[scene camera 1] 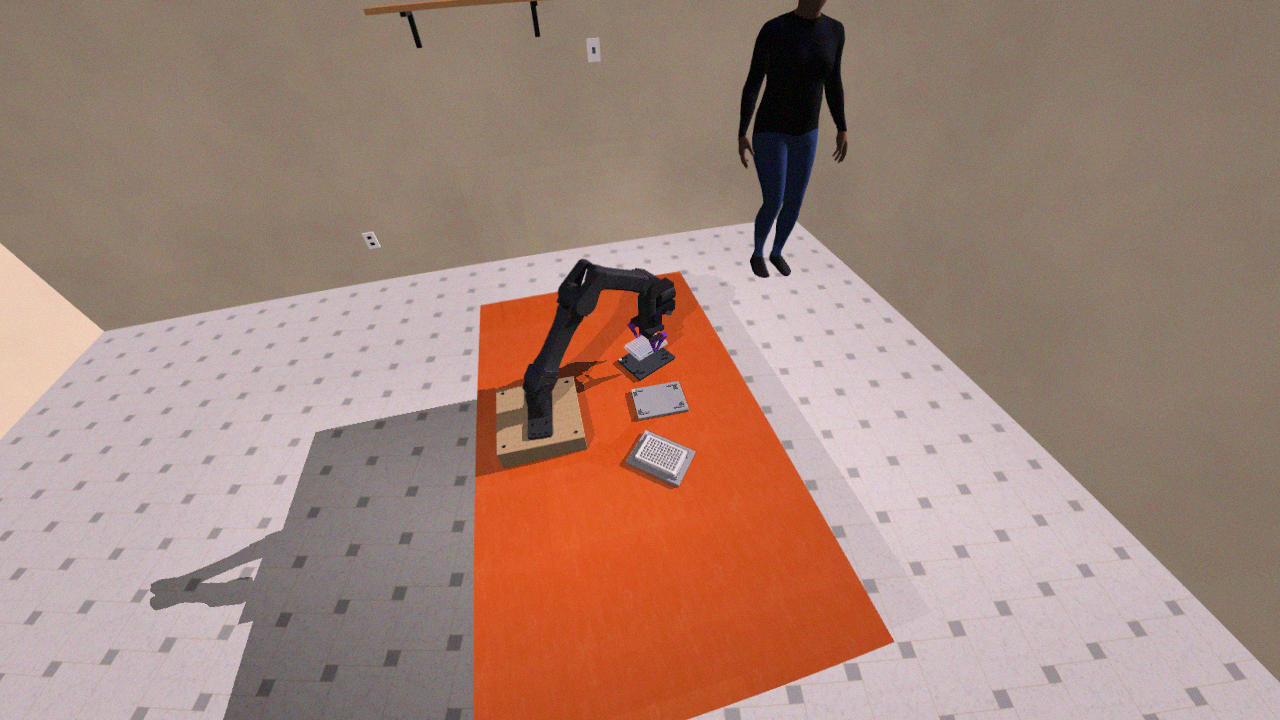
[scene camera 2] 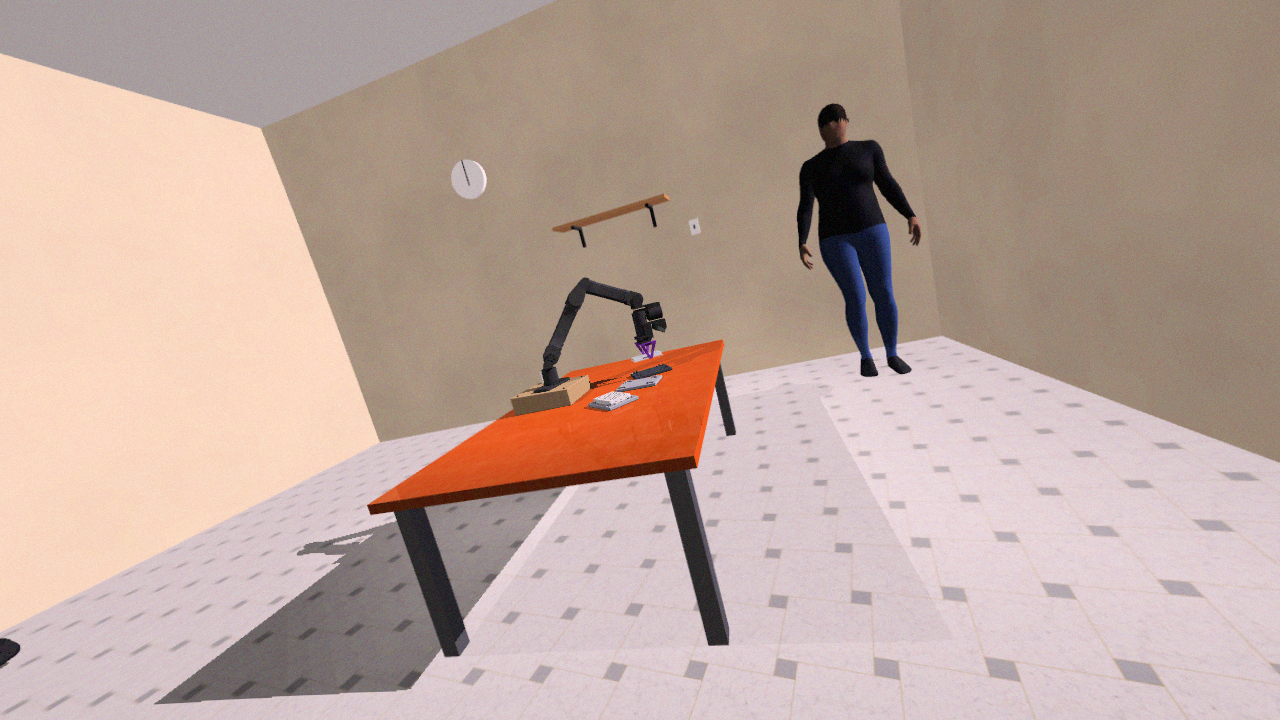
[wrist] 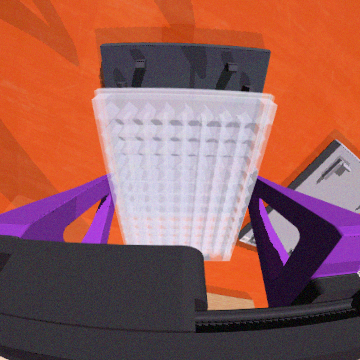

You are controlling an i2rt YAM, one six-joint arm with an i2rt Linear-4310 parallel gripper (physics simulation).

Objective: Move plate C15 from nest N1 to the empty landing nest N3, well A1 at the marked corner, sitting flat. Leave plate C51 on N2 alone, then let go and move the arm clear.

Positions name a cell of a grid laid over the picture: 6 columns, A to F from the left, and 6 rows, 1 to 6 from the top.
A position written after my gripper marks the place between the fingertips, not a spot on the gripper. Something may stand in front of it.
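Note:
From scene camera 1 I can see a dark grey nest (scene camera 1: D4), and my gripper (scene camera 1: D3) is visible there as well. The wrist view gives me my gripper (wrist: D4) again.

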